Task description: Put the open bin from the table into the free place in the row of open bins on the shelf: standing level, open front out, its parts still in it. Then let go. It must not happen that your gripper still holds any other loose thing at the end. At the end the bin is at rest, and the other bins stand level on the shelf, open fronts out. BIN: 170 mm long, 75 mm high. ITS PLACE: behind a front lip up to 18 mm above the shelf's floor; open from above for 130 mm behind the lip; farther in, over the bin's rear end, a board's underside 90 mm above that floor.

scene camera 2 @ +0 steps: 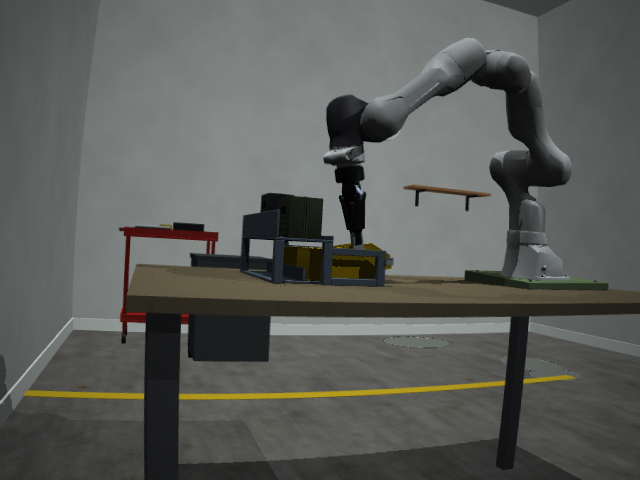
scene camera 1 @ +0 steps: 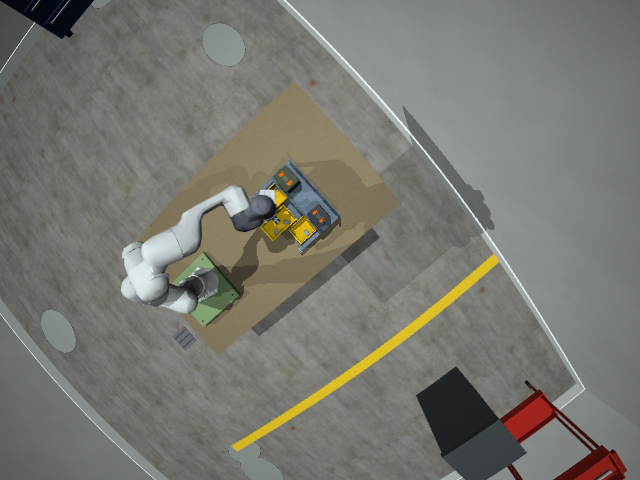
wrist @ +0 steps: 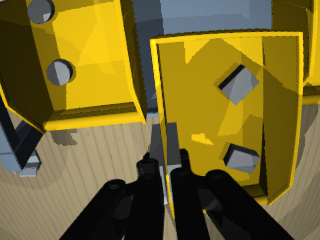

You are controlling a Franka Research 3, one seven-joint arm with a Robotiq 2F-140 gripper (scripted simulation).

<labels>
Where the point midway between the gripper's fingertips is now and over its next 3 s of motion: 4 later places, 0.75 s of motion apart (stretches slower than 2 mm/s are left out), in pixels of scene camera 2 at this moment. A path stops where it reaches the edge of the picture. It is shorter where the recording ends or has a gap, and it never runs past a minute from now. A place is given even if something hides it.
My gripper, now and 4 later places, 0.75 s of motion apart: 358,257; 355,258; 352,258; 350,258; 346,258
</labels>
